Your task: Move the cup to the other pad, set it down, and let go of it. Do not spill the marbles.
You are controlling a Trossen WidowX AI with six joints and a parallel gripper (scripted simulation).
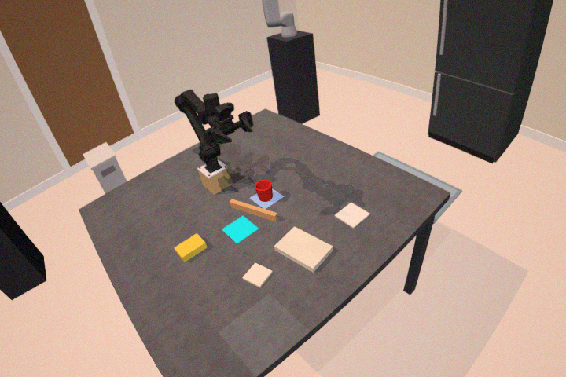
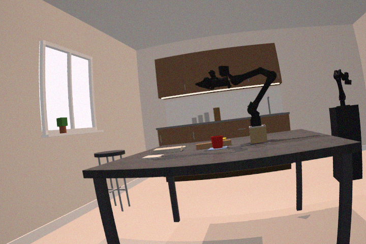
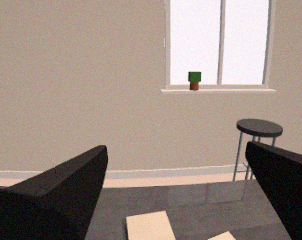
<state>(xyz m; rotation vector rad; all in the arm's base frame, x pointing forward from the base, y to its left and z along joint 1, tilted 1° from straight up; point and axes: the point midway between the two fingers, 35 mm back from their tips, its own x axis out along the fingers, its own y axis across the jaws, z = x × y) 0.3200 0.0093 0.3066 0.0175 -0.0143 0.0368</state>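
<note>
Right now the red cup is 37 cm below my gripper tip, 11 cm behind it and 9 cm to the left of it. The rest, counted from my gripper tip: wooden bar 40 cm below, 6 cm behind; then cyan pad 42 cm below, 9 cm to the right, 2 cm behind; then pale blue pad 42 cm below, 11 cm behind, 10 cm to the left.
</note>
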